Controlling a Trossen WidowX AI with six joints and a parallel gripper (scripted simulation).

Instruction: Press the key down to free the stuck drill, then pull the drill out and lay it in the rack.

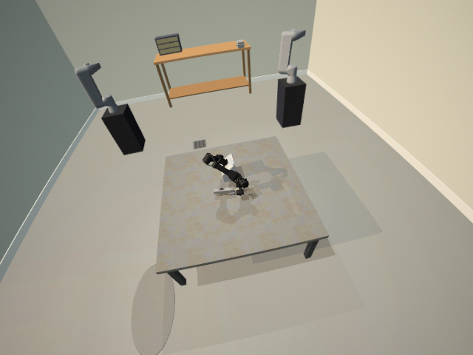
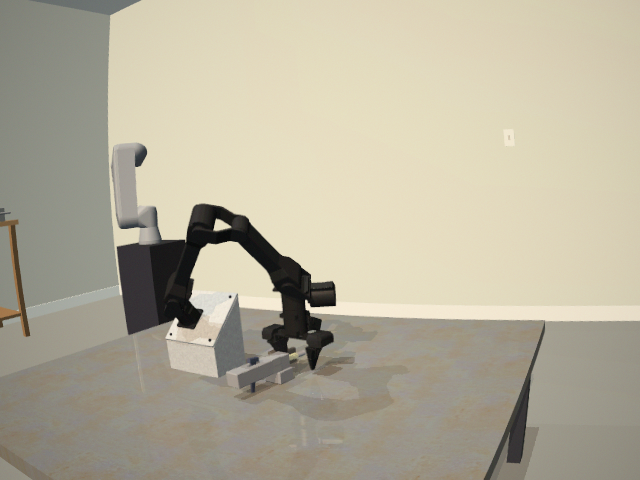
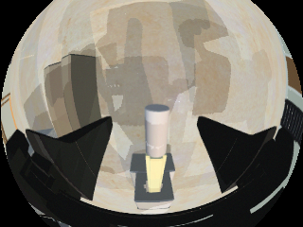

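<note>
Now: the drill 10 mm behind my gripper tip, 40 mm to the right of it and 40 mm above it. Round my gripper tip: grey block 20 mm behind, 140 mm to the right, 30 mm above; dark blue key 20 mm behind, 160 mm to the right, 40 mm above.
</note>
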